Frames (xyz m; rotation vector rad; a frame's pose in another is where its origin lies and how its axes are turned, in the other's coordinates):
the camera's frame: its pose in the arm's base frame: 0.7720 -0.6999 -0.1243 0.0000 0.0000 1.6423
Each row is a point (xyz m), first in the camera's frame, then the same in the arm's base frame.
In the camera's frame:
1: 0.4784 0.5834 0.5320
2: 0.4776 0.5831 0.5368
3: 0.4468 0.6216 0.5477
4: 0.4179 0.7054 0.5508
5: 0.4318 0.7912 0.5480
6: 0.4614 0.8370 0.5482
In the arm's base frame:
1: 0.1559 -0.2644 0.4077
2: 0.1563 -0.2652 0.4125
3: 0.1201 -0.2987 0.4234
4: 0.0385 -0.3335 0.4265
5: -0.0480 -0.3257 0.4237
6: -0.0958 -0.2995 0.4239

